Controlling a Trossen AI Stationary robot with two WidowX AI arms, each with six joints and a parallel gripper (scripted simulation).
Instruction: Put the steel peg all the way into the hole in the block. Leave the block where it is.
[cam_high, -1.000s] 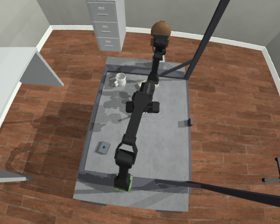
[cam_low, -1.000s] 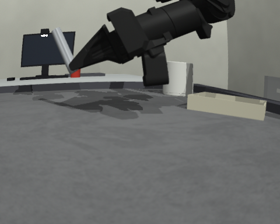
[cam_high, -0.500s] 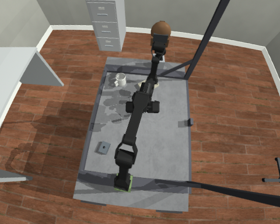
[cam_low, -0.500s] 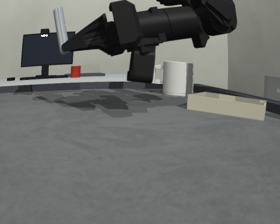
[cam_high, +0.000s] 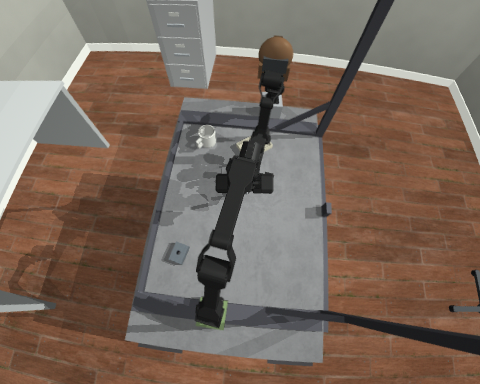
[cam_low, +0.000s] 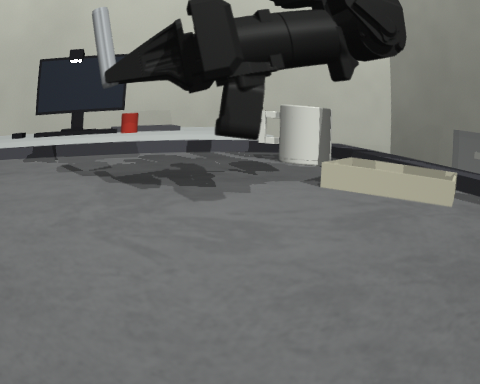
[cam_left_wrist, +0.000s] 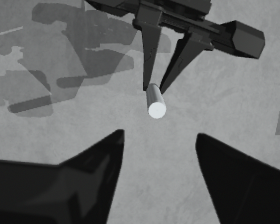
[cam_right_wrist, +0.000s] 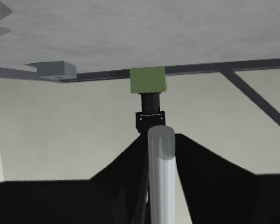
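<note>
The steel peg is 110 mm below my left hand and 30 mm to the right of it. Round my left hand: shallow tray 340 mm to the right, 240 mm below, 30 mm ahead.
Right now my right hand is 4 cm to the right of the steel peg and 2 cm below it. From my right hand the other things lie so: shallow tray (3 cm ahead, 26 cm to the right, 10 cm below).
</note>
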